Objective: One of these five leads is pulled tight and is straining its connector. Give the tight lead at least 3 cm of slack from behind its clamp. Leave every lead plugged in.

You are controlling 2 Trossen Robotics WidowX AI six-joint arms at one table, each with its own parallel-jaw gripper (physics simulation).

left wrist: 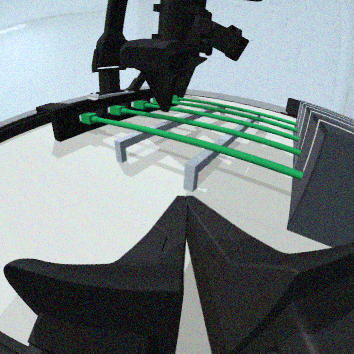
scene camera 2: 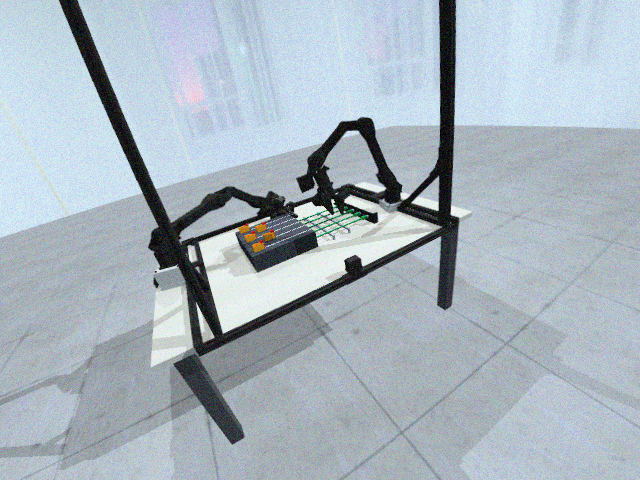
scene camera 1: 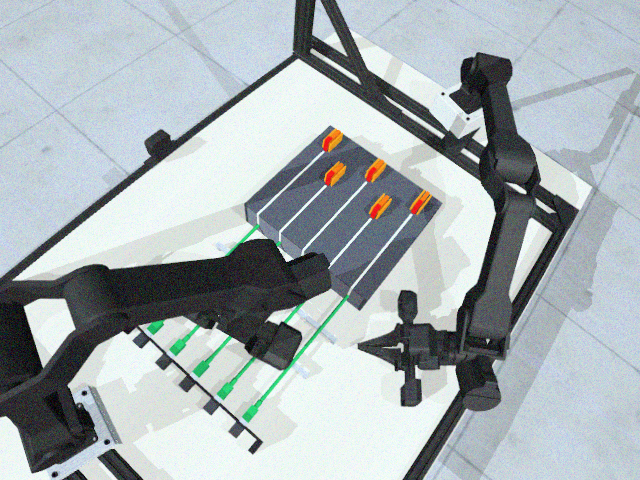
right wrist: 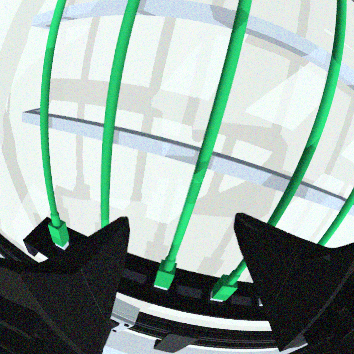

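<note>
Green leads run from green plugs in a black strip to the dark grey block, then as white lines to orange clamps with red parts. I cannot tell which lead is tight. My right gripper is open above the leads near the plugs. In the right wrist view the middle lead passes between its fingertips; neighbouring leads pass behind the fingers. My left gripper is shut and empty, beside the leads.
Two low grey-blue rails cross beneath the leads. A black frame borders the white table. A small black box sits at its edge. The right arm covers part of the leads in scene camera 1.
</note>
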